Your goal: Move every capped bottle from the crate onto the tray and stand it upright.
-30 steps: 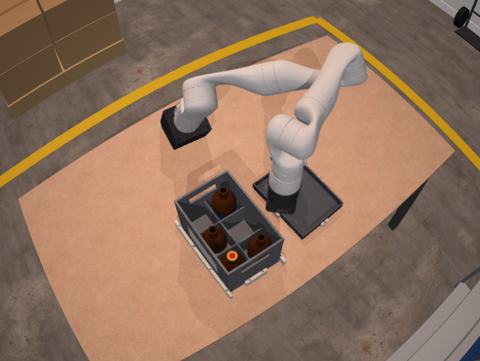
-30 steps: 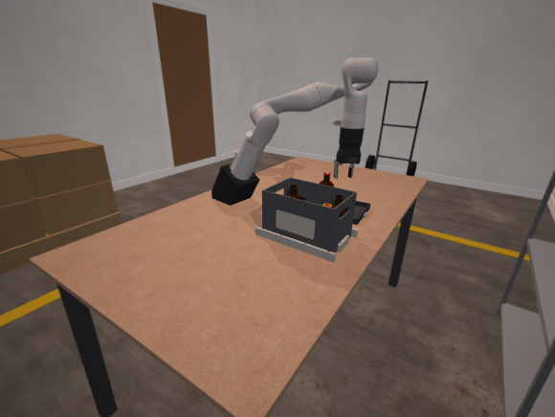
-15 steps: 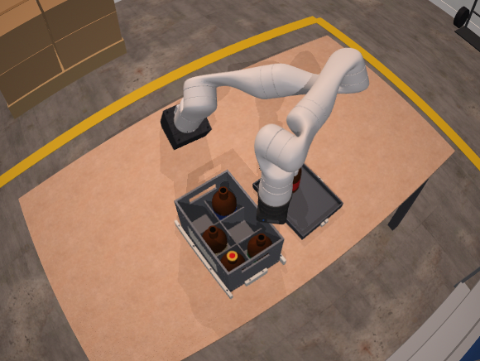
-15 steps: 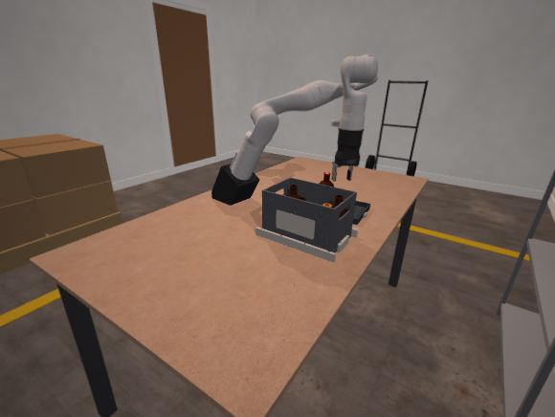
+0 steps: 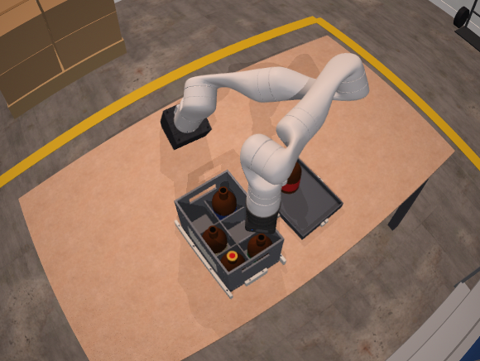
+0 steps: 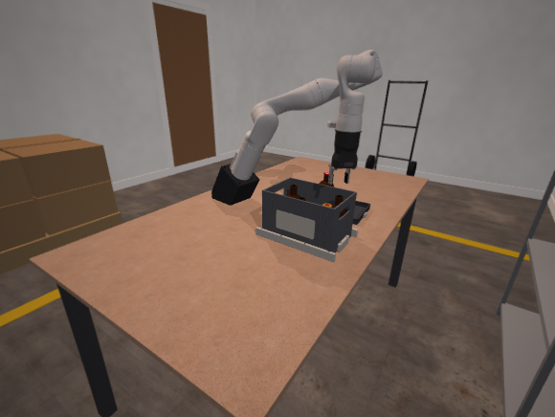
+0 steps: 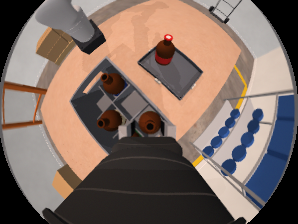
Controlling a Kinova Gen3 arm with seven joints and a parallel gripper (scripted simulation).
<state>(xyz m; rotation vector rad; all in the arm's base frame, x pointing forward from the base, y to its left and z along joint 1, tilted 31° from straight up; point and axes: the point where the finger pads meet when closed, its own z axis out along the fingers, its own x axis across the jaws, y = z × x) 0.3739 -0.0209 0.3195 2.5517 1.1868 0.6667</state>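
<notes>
The dark grey crate is 8 cm behind my hand, 5 cm to the right of it and 14 cm below it. The rest, counted from my hand: dark tray (10 cm behind, 23 cm to the left, 21 cm below); bottle (16 cm behind, 22 cm to the left, 14 cm below).
</notes>
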